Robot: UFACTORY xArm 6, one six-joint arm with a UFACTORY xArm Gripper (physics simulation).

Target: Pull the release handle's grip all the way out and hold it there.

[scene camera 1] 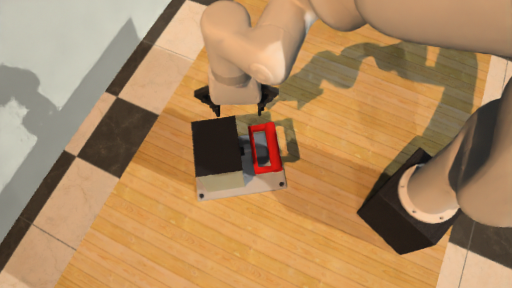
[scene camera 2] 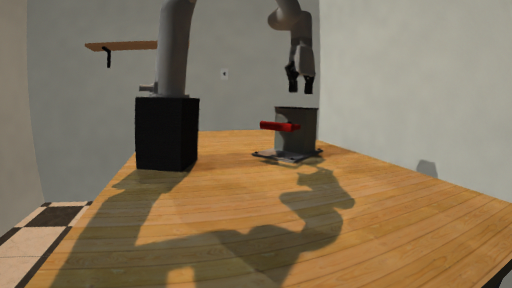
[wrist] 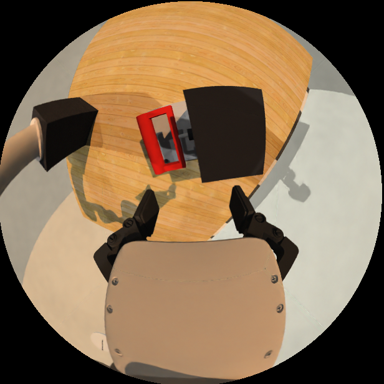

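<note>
The release handle's red grip (scene camera 1: 273,147) (scene camera 2: 276,126) (wrist: 150,142) is a rectangular loop that stands out from the side of a box with a black top (scene camera 1: 217,146) (wrist: 230,135) and grey-beige walls (scene camera 2: 302,132). The box stands on a flat plate (scene camera 1: 220,193) (scene camera 2: 280,155) with dark bolts at its corners. My gripper (scene camera 1: 239,113) (scene camera 2: 301,92) (wrist: 193,197) is open and empty. In scene camera 2 it hangs above the level of the box top, apart from the box and the grip. In the wrist view the grip is ahead and left of centre.
The plate rests on a wooden table (scene camera 1: 190,240) (scene camera 2: 400,225) (wrist: 175,45). The arm's black base block (scene camera 1: 395,215) (scene camera 2: 167,135) (wrist: 70,125) stands on the grip's side of the box. A wall shelf (scene camera 2: 125,46) is behind the base. A wall (scene camera 2: 415,75) rises beyond the table's right edge.
</note>
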